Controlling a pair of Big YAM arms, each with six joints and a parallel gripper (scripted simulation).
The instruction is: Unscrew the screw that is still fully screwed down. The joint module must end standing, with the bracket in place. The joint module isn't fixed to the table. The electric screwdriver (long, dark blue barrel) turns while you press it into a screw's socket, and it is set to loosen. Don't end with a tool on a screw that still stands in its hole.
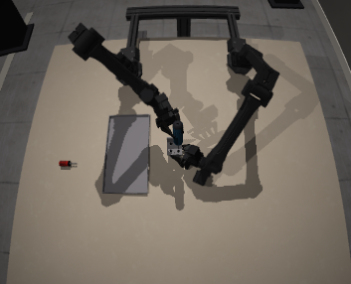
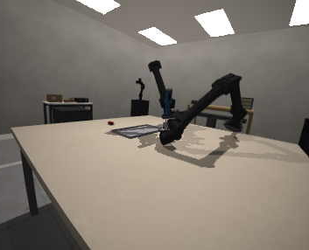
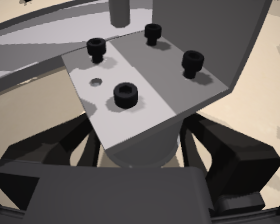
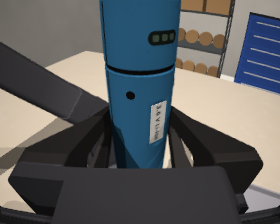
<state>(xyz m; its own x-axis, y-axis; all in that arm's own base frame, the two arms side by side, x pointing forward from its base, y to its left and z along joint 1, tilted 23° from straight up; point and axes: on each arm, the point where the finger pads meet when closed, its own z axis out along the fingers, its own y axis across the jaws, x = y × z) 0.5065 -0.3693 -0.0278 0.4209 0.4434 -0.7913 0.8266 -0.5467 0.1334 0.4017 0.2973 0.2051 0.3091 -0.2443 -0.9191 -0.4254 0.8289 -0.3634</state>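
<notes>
My left gripper is now 1 cm below the joint module. From my left hand the other things lie so: grey bracket (5 cm above); flat grey tray (3 cm behind, 24 cm to the right, 2 cm below); red-handled tool (55 cm to the right, 1 cm below).
</notes>
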